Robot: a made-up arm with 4 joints.
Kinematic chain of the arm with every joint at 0, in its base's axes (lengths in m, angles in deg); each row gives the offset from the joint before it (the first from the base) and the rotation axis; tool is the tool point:
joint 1: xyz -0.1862 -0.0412 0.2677 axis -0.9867 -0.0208 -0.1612
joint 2: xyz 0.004 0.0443 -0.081 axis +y
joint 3: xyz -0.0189 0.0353 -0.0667 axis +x
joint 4: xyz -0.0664 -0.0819 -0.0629 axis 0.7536 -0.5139 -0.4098
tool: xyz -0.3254 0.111 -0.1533
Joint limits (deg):
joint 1: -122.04..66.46
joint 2: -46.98..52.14
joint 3: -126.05..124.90
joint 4: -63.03..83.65
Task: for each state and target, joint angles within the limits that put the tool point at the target. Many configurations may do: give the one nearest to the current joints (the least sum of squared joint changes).
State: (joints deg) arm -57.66 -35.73 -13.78 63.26
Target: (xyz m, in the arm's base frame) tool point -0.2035 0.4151 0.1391
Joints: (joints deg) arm -25.10 -46.67 -4.19 83.65
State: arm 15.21 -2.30 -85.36 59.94
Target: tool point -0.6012 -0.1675 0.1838
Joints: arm 24.19 34.38 -81.26 35.33
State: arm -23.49 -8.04 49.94 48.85
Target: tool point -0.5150 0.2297 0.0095
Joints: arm 20.52 -13.41 81.48 20.51
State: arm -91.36 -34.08 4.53 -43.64
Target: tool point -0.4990 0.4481 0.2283
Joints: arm -86.01 -36.38 17.21 -28.24
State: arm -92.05 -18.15 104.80 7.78
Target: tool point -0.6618 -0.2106 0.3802
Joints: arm -109.71 30.54 90.17 -29.84
